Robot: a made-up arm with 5 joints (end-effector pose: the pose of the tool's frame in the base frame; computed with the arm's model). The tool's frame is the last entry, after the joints. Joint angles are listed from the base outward.
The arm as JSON. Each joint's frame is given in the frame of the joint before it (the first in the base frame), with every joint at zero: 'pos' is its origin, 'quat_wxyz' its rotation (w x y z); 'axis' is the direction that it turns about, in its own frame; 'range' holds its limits. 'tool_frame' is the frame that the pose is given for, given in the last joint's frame.
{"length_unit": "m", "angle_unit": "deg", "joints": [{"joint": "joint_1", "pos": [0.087, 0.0, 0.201], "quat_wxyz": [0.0, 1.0, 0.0, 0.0], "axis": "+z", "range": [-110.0, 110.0]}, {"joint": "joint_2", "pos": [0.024, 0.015, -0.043], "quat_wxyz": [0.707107, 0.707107, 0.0, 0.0], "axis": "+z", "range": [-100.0, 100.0]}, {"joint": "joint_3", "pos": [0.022, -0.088, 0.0], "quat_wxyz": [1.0, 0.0, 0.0, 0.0], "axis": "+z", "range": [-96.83, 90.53]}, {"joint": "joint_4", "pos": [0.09, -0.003, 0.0], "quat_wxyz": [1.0, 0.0, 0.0, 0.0], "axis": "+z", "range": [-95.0, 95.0]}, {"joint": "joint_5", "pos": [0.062, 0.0, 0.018], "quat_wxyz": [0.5, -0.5, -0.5, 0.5], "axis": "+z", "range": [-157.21, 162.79]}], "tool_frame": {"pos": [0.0, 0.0, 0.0], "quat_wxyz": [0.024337, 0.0, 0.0, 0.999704]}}
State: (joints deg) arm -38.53 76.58 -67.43 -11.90 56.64
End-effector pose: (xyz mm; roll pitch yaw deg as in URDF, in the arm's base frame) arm 293.2 168.0 234.6 -93.40 -36.10 130.54
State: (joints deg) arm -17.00 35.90 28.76 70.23 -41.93
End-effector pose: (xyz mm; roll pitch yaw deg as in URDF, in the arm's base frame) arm 173.0 29.4 178.4 -35.03 30.10 -37.42
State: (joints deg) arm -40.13 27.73 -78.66 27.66 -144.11
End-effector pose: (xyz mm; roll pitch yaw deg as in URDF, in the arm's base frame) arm 234.8 128.5 407.9 128.22 50.31 -18.65
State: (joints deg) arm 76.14 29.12 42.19 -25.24 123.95
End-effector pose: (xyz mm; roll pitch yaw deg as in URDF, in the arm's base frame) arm 128.4 -155.3 181.2 -39.50 21.04 37.39
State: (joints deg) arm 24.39 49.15 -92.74 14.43 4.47
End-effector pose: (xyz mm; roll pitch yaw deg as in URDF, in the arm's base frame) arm 290.6 -89.0 379.4 -176.99 -60.80 152.16
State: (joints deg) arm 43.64 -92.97 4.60 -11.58 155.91
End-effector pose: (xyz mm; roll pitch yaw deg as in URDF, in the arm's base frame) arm 33.9 54.7 412.5 175.47 -8.87 -16.41
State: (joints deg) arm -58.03 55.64 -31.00 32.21 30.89
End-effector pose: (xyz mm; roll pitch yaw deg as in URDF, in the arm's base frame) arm 204.1 193.3 188.8 -17.10 -28.84 90.56
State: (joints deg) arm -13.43 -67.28 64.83 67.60 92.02
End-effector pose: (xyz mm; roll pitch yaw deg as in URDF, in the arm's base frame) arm 151.6 18.5 248.9 -24.85 -0.32 102.73
